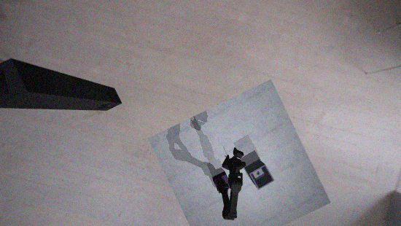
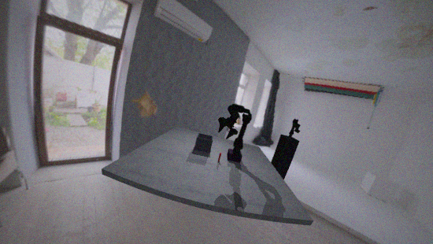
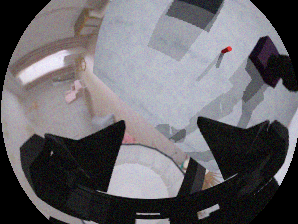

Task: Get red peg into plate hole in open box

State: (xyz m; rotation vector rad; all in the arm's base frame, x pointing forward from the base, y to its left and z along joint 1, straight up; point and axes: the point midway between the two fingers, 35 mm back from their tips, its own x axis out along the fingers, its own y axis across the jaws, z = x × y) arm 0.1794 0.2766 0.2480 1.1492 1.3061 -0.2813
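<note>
The red peg is 25 cm below my gripper tip, 17 cm to the right of it and 3 cm behind it.
</note>
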